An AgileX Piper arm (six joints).
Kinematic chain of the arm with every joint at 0, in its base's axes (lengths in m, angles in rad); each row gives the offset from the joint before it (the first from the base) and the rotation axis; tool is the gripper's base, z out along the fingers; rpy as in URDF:
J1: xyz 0 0 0.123 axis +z
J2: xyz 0 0 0 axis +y
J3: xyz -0.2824 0 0.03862 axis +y
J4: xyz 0.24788 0 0.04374 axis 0.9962 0 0.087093
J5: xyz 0 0 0 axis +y
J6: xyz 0.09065 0 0.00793 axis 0.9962 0 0.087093
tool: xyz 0 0 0 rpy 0 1.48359 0
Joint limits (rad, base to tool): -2.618..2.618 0..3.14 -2.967..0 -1.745..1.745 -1.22..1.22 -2.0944..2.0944
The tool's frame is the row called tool.
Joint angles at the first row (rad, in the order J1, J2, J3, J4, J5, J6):
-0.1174 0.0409 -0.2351 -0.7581 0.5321 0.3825
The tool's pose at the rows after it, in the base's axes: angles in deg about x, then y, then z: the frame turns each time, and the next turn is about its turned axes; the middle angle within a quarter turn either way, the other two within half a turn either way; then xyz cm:
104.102 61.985 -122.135 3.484 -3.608 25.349
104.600 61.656 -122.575 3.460 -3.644 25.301
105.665 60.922 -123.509 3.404 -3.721 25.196
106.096 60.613 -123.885 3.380 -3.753 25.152
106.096 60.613 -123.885 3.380 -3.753 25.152
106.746 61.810 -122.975 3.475 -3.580 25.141
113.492 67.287 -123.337 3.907 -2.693 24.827
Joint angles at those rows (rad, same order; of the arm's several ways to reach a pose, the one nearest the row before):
-0.1175 0.0409 -0.2352 -0.7584 0.5321 0.3849
-0.1174 0.0409 -0.2351 -0.7586 0.5392 0.3852
-0.1175 0.0409 -0.2351 -0.7585 0.5547 0.3850
-0.1175 0.0409 -0.2351 -0.7585 0.5613 0.3850
-0.1175 0.0409 -0.2351 -0.7585 0.5613 0.3850
-0.1174 0.0409 -0.2347 -0.7280 0.5469 0.3851
-0.1174 0.0409 -0.2282 -0.5387 0.4949 0.3228

